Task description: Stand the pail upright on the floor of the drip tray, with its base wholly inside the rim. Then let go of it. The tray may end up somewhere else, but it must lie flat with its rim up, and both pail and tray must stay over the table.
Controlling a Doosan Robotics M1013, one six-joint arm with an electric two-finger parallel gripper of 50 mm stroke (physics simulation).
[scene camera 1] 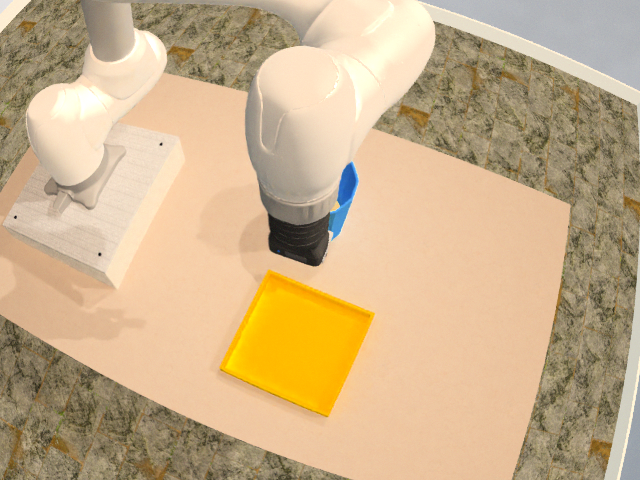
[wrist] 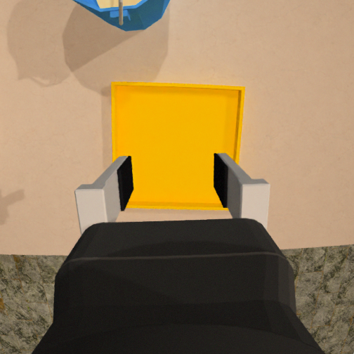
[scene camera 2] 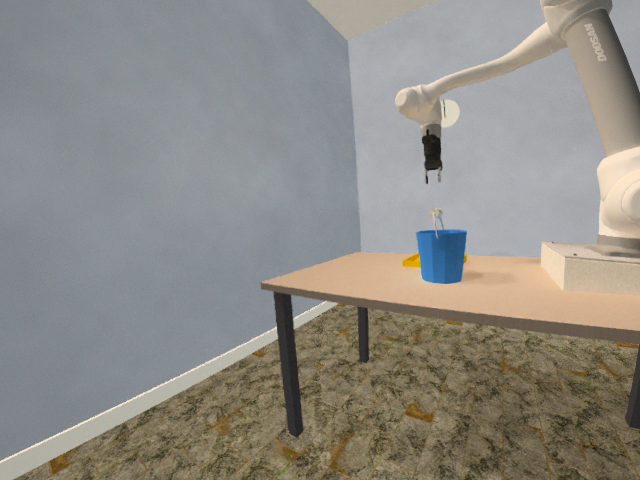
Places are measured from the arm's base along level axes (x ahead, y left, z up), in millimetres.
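Where they show: gripper, fingertip midpoint: [scene camera 1: 304,250] [scene camera 2: 433,182]; arm's base, link origin: [scene camera 1: 84,171] [scene camera 2: 626,254].
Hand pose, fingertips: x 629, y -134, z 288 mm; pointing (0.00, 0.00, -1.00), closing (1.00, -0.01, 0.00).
Each offset is from my fingertips to the centre of the thing. "spot": to the spot under its first point. Level surfaces: height alone.
The blue pail [scene camera 1: 343,206] [scene camera 2: 442,256] [wrist: 145,17] stands upright on the table, outside the tray. Its wire handle with a pale grip {spot: dz -132, dx -58, dy +298 mm} [scene camera 2: 436,212] stands up above the rim in scene view 2; part of the pail is hidden by the arm in scene view 1 and cut off in the wrist view. The yellow drip tray {dz -360, dx +5, dy -47 mm} [scene camera 1: 298,343] [scene camera 2: 410,260] [wrist: 175,135] lies flat with its rim up, beside the pail. My gripper [scene camera 2: 433,180] [wrist: 172,171] is open and empty, high above the table, with its fingers over the tray in the wrist view. Its fingertips are hidden in scene view 1.
The table {dz -374 mm} [scene camera 1: 454,310] [scene camera 2: 361,279] carries the robot's pale base block [scene camera 1: 93,206] [scene camera 2: 594,273] to one side of the pail and tray. The arm [scene camera 1: 305,124] [scene camera 2: 496,67] reaches over the table. The table's edge shows beyond the tray in the wrist view.
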